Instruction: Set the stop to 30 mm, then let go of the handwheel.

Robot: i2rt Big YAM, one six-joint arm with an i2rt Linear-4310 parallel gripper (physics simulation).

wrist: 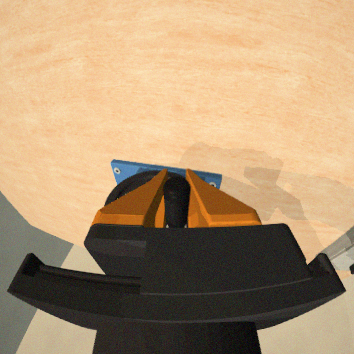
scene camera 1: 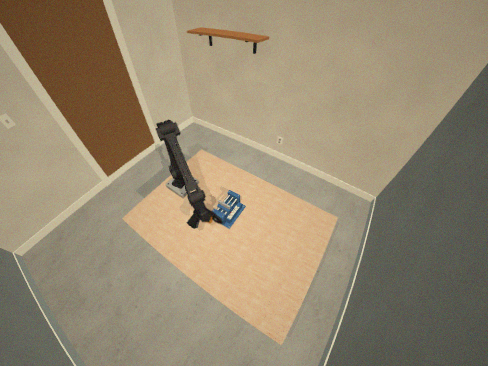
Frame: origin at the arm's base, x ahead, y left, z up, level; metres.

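Seen in the pictures: gripper, fingertip midpoint: [wrist: 176, 175] [scene camera 1: 210, 221]; arm's base, origin of the base link: [scene camera 1: 181, 181].
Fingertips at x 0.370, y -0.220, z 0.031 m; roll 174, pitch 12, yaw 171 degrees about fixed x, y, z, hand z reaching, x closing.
Pixels of each thing's top centre, then the offset from my fingertips to it. "spot": a spot on its surface instead. Level surfaces: height alone.
- grey crosspiece, middle of its top: [scene camera 1: 224, 203] dx +0.045, dy +0.120, dz +0.058 m
- black handwheel, surface spot: [wrist: 116, 193] spot: dx +0.060, dy +0.019, dz +0.007 m
- wooden mat, its level: dz -0.067 m
A small blue fixture [scene camera 1: 230, 223] [wrist: 202, 178] with light rods and a pale strip sits on the wooden mat. A grey crosspiece [scene camera 1: 224, 204] lies across its rods; its position in millimetres cannot be read. The black handwheel [scene camera 1: 217, 218] [wrist: 116, 193] is at the fixture's end nearest my arm, partly hidden by my fingers in the wrist view. Its upright black crank handle [wrist: 176, 199] stands between my orange fingers. My gripper [scene camera 1: 212, 220] [wrist: 176, 175] is shut on that handle, with a finger on each side of it.
The black arm [scene camera 1: 184, 171] reaches over the wooden mat [scene camera 1: 270, 250] from its grey base plate [scene camera 1: 175, 188]. The base plate's edge [wrist: 342, 250] shows at the right of the wrist view. A brown shelf [scene camera 1: 227, 34] hangs on the back wall, far above the mat.
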